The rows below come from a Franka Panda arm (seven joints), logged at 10 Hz.
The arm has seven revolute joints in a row. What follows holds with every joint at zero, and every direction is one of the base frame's. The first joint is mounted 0.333 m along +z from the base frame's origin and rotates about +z. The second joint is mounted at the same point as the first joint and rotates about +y. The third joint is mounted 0.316 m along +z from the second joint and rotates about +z. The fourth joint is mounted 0.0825 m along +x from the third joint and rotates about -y. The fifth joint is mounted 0.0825 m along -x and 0.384 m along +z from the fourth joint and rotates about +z. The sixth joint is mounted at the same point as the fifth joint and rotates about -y. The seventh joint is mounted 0.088 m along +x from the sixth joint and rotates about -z. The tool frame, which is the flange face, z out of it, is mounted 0.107 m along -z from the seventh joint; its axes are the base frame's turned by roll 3.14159, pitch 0 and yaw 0 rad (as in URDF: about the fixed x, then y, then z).
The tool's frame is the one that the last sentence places.
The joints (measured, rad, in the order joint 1, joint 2, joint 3, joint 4, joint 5, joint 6, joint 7), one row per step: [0.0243 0.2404 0.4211 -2.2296 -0.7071 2.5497 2.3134]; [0.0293 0.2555 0.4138 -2.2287 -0.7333 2.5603 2.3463]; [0.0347 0.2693 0.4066 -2.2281 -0.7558 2.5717 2.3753]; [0.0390 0.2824 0.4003 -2.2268 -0.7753 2.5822 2.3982]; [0.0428 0.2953 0.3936 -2.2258 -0.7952 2.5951 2.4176]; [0.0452 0.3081 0.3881 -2.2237 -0.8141 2.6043 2.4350]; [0.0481 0.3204 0.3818 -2.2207 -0.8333 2.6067 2.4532]
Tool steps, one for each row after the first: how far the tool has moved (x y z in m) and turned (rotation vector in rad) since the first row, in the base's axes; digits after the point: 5 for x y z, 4 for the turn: [0.00001 0.00025 -0.00687 0.0023 -0.0052 -0.0093]; [-0.00022 0.00078 -0.01318 0.0062 -0.0097 -0.0167]; [-0.00022 0.00118 -0.01891 0.0099 -0.0128 -0.0212]; [-0.00016 0.00136 -0.02453 0.0143 -0.0163 -0.0219]; [0.00017 0.00116 -0.02994 0.0165 -0.0183 -0.0230]; [0.00068 0.00017 -0.03542 0.0132 -0.0189 -0.0272]
